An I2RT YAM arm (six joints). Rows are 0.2 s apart.
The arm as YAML. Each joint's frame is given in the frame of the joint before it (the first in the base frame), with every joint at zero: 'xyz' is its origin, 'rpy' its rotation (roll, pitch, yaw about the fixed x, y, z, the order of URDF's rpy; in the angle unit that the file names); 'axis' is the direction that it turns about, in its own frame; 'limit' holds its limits. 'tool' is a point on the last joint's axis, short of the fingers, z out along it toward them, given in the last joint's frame.
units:
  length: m
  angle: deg
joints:
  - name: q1
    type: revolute
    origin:
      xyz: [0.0, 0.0, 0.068]
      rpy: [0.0, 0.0, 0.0]
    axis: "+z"
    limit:
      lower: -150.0
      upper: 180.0
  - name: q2
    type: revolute
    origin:
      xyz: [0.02, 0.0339, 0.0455]
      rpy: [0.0, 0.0, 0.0]
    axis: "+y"
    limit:
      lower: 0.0
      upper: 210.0
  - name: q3
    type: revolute
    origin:
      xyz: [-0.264, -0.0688, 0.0]
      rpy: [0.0, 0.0, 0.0]
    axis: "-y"
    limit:
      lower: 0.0
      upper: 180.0
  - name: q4
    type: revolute
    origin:
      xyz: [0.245, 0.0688, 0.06]
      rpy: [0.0, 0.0, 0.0]
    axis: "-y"
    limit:
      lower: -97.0
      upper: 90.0
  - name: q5
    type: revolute
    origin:
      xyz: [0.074, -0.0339, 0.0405]
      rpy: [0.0, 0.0, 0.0]
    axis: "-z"
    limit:
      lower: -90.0
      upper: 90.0
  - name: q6
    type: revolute
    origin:
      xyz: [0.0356, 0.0, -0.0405]
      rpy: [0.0, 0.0, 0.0]
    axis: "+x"
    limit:
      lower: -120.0
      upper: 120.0
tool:
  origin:
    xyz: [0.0, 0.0, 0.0]
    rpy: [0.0, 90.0, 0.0]
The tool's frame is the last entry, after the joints.
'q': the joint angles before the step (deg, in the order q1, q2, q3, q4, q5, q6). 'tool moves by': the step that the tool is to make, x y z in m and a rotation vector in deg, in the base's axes. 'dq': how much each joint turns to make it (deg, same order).
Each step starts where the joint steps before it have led.
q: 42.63, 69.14, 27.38, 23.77, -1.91, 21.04
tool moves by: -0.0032, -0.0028, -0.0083, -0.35, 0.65, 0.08
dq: 0.01, 0.02, -1.81, 1.12, -0.13, 0.15
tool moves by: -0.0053, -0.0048, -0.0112, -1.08, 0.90, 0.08
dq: 0.01, -0.32, -2.48, 0.75, 0.00, -0.20
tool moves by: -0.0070, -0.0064, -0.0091, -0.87, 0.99, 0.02
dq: 0.00, -1.34, -2.54, -0.12, -0.03, 0.02
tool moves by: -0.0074, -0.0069, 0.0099, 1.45, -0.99, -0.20
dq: -0.01, -5.12, -0.67, -2.72, 0.04, 0.44
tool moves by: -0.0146, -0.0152, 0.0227, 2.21, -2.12, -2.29
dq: 0.01, -10.89, 0.12, -7.93, 2.12, 0.90
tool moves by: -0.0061, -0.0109, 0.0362, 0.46, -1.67, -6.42
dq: 0.03, -6.83, 5.81, -11.16, 6.42, 1.00
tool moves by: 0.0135, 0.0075, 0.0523, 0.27, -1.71, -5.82
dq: -0.01, 4.27, 12.50, -6.87, 5.86, 0.53
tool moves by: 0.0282, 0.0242, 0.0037, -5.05, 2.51, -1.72
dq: 0.00, 10.63, 6.99, -1.28, 2.22, -1.49
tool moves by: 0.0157, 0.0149, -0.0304, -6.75, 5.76, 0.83
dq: 0.03, 7.30, 0.29, -1.47, -0.33, -1.33
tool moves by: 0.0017, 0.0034, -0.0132, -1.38, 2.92, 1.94
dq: 0.01, 1.83, -0.73, -0.50, -2.16, -0.08
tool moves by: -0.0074, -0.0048, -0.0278, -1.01, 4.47, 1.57
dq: -0.02, -0.01, -4.88, 0.69, -2.56, 1.11
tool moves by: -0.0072, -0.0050, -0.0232, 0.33, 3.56, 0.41
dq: 0.01, 0.01, -4.50, 1.83, -1.88, 1.95
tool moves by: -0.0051, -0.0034, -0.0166, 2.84, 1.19, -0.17
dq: -0.01, 0.00, -4.32, 5.08, -1.60, 2.44
